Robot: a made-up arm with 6 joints.
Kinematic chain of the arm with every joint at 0, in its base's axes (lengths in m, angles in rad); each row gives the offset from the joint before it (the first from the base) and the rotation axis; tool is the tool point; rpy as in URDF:
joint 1: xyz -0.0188 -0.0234 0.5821 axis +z
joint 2: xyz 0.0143 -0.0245 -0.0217 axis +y
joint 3: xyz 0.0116 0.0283 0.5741 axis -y
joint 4: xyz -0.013 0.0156 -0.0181 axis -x
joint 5: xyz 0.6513 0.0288 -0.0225 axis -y
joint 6: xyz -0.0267 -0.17 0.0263 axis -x
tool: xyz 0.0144 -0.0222 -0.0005 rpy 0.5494 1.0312 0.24
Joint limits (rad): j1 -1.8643..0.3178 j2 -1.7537..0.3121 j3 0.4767..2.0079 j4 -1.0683..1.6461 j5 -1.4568..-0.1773 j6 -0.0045..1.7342
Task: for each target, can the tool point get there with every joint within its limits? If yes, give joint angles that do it. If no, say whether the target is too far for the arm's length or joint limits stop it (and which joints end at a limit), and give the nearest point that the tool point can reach.
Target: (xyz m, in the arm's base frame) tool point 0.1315 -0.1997 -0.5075
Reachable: no: joint limits stop it (at a limit: joint 1, joint 2, joint 3, joint 5, joint 6) | nearest point -0.9487 -0.3422 -0.0149 | short by 1.196 m
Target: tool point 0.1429 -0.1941 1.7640
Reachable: yes | joints -0.1659 0.0605 1.4647 -0.1207 -0.4479 0.5654
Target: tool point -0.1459 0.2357 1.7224
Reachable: yes | joints -1.5121 -0.5645 0.8842 0.4851 -0.9770 0.9397
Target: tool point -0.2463 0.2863 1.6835
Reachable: yes | joints -1.0357 -0.6693 0.7728 1.1695 -0.8612 0.2360
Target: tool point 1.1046 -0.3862 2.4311
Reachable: no: too far | nearest point 0.5694 -0.2134 1.6677 | short by 0.948 m
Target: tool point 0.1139 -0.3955 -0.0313
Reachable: no: joint limits stop it (at a limit: joint 1, joint 2, joint 3, joint 5, joint 6) | nearest point -0.9435 -0.3903 -0.0008 | short by 1.058 m
